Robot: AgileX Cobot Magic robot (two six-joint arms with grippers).
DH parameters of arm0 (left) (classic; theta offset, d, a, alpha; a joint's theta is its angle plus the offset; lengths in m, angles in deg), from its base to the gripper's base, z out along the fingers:
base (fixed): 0 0 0 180
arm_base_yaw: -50.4 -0.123 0 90
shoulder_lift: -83.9 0 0.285 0
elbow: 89.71 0 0.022 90
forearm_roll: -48.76 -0.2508 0 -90
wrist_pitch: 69.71 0 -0.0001 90
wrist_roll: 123.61 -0.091 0 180
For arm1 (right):
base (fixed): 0 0 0 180
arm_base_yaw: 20.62 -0.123 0 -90
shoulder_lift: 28.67 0 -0.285 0
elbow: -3.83 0 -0.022 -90
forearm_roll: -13.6 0.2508 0 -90
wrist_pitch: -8.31 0 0.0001 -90
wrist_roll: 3.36 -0.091 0 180
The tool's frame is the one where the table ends.
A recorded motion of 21 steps. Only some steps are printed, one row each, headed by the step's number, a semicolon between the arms.
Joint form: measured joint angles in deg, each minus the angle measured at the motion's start. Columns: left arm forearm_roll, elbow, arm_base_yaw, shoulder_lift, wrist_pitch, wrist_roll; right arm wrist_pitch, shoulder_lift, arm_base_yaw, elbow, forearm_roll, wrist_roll.
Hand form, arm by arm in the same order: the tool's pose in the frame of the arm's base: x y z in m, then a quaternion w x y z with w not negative. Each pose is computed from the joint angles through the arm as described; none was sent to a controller.
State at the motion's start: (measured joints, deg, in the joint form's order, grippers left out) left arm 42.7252 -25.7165 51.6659 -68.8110 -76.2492 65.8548; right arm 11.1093 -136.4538 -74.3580 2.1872 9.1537 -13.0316
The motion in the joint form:
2: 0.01 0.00 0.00 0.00 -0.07 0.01; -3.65 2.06 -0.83 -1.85 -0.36 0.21
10: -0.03 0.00 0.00 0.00 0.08 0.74; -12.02 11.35 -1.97 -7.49 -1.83 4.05
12: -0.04 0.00 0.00 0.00 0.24 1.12; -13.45 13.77 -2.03 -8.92 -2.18 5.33
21: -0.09 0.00 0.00 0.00 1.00 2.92; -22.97 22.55 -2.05 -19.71 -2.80 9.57
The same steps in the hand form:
2: 0.0885 -0.0030 0.2783 0.73817 -0.00861 0.67367 -0.03473; 0.2362 0.3322 0.3068 0.50850 -0.34247 0.73504 0.28959
10: 0.0885 -0.0030 0.2781 0.73707 -0.01276 0.67457 -0.03906; 0.2071 0.3065 0.3499 0.58782 -0.35674 0.65457 0.31424
12: 0.0886 -0.0030 0.2779 0.73601 -0.01506 0.67554 -0.04129; 0.2003 0.2979 0.3590 0.60523 -0.36056 0.63626 0.31444
21: 0.0887 -0.0029 0.2767 0.73086 -0.02605 0.68006 -0.05176; 0.1731 0.2617 0.3619 0.65587 -0.36908 0.57779 0.31587

